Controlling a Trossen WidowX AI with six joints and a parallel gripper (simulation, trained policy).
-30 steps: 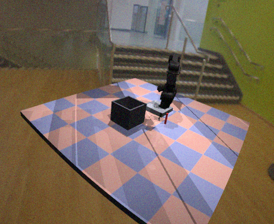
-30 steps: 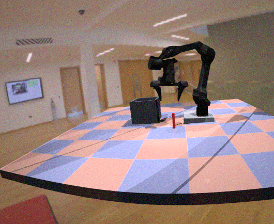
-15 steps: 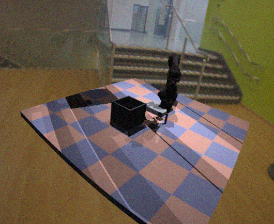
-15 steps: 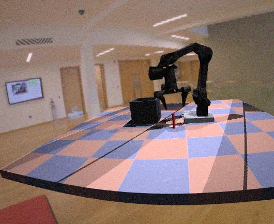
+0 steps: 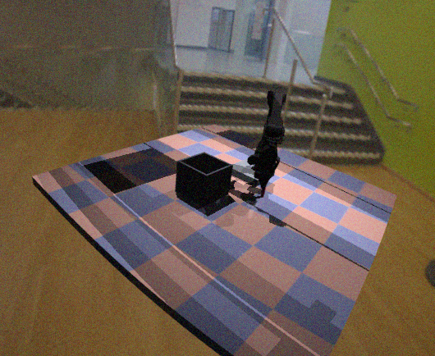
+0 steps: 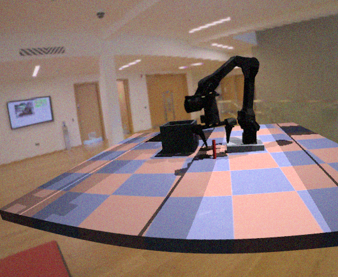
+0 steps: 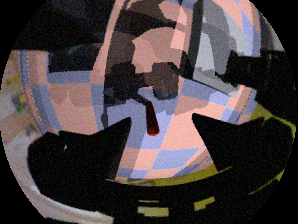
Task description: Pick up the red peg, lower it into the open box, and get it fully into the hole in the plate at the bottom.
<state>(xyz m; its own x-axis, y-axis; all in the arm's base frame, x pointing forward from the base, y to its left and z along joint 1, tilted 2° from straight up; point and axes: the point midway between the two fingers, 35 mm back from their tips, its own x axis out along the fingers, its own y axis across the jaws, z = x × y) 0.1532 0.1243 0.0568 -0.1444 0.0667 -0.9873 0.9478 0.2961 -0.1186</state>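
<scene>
Right now the red peg is 1 cm ahead of my gripper tip and 2 cm below it. Round my gripper tip: grey plate (20 cm ahead, 18 cm to the right, 1 cm below).
</scene>
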